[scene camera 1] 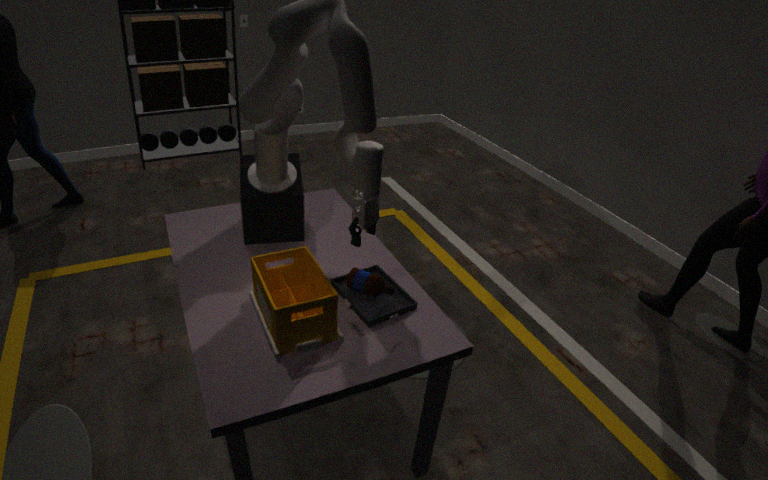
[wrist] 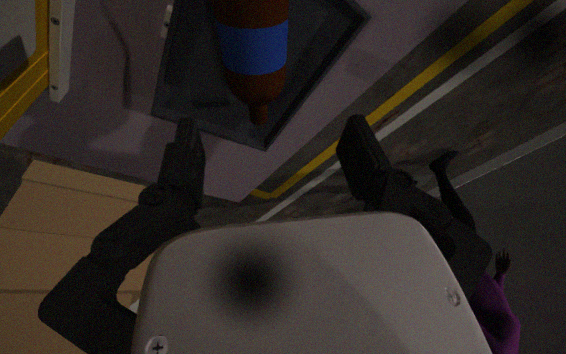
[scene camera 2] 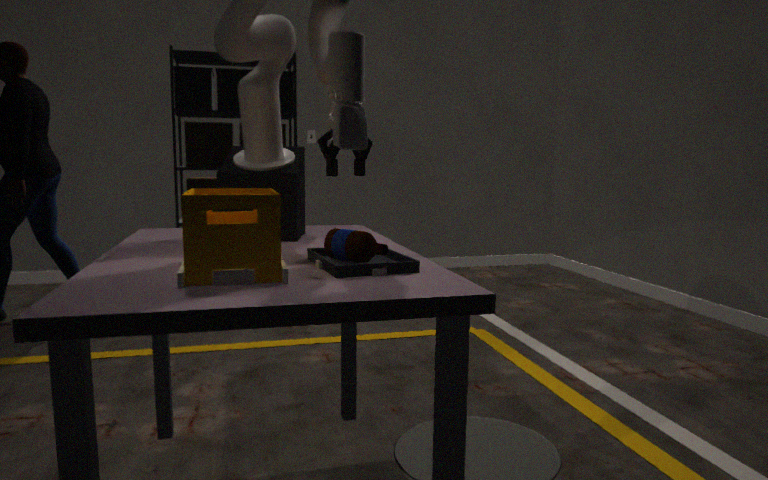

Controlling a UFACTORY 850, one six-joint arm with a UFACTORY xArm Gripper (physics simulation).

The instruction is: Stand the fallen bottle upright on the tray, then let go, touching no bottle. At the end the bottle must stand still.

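Observation:
The brown bottle (scene camera 1: 362,280) (scene camera 2: 354,246) (wrist: 255,50) with a blue label lies on its side on the dark tray (scene camera 1: 376,308) (scene camera 2: 402,268) (wrist: 187,85). Its neck points right in the scene camera 2 view and down in the wrist view. My gripper (scene camera 1: 363,236) (scene camera 2: 345,172) (wrist: 274,134) is open and empty, with its fingers pointing down in the scene views. It hangs well above the table's height, apart from the bottle and behind it as scene camera 2 looks. In the wrist view the bottle's neck shows between the fingertips; its base end is cut off at the top.
A yellow crate (scene camera 1: 305,328) (scene camera 2: 232,249) (wrist: 22,87) with compartments stands left of the tray on the pinkish table (scene camera 1: 226,384) (scene camera 2: 135,297). The arm's dark pedestal (scene camera 1: 271,220) stands behind the crate. One person (scene camera 1: 33,135) (scene camera 2: 25,124) is at the left, another (scene camera 1: 750,240) at the right.

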